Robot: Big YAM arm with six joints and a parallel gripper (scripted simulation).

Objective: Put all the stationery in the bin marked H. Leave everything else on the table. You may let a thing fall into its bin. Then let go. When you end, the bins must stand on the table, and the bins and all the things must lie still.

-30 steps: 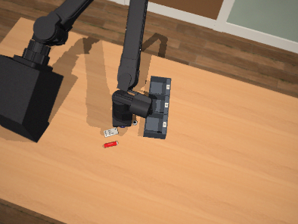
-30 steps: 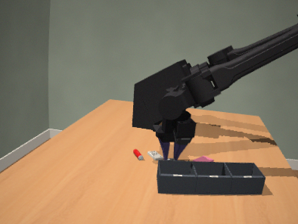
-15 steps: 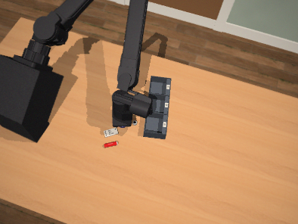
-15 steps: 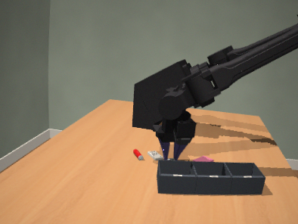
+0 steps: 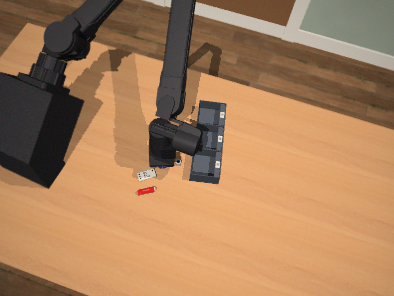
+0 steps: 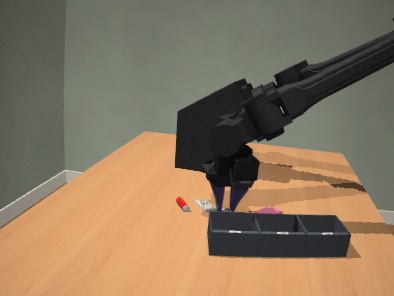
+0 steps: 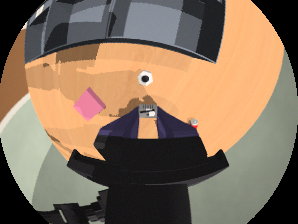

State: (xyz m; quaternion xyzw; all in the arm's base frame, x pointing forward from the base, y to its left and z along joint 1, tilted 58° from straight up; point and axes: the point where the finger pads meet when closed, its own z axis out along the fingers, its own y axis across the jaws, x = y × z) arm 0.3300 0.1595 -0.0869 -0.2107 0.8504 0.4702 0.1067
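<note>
The black-and-white ring lies 40 mm ahead of my hand, 20 mm to the left of it and 10 mm below it. From my hand the other things lie so: white domino-like tile: 50 mm to the right, 20 mm behind, 10 mm below; then red lighter-like stick: 90 mm to the right, 10 mm below; then pink sticky-note pad: 90 mm to the left, 40 mm behind, 10 mm below.
</note>
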